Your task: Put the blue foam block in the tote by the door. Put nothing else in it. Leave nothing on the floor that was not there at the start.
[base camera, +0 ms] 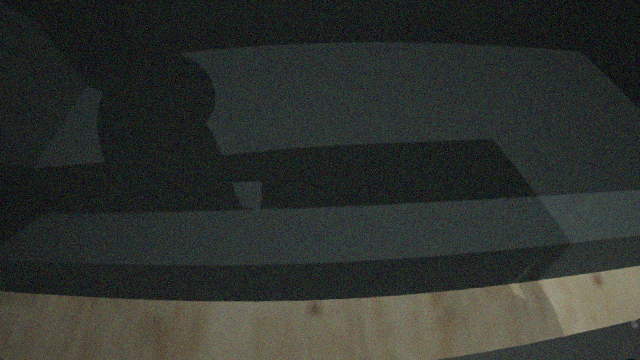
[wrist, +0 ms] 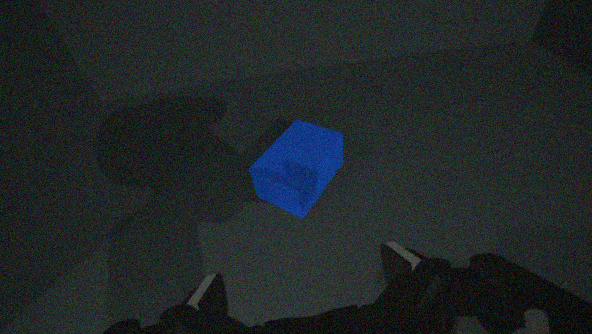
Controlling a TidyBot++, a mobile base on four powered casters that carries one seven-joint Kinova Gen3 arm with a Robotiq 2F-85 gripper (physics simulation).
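Frame: origin at the arm's base, x right, y ahead, z up, level; centimetres.
Where they show: gripper, fingertip midpoint: point(wrist: 304, 276).
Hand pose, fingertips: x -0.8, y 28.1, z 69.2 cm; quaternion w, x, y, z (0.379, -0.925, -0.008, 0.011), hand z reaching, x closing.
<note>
After its pixels a point has its place.
The blue foam block point(wrist: 300, 165) {x 0.3, y 41.6, z 63.9 cm} lies on a dark grey surface point(wrist: 450, 150) {x 18.4, y 44.4, z 59.4 cm} near the middle of the wrist view, turned at a slant, with a shadow across part of its top and near side. My gripper point(wrist: 304, 276) {x -0.8, y 28.1, z 69.2 cm} is open. Its two fingertips stand wide apart at the bottom of the wrist view, and the block is beyond them, not between them. The block and the gripper cannot be made out in the base camera view. The tote does not show in either view.
A broad dark grey surface point(base camera: 380, 95) {x 8.5, y 47.5, z -32.0 cm} with arm-like shadows fills much of the base camera view. Pale wood point(base camera: 250, 325) shows below its near edge, with a grey strip point(base camera: 575, 347) at the bottom right. Both views are dim and grainy.
</note>
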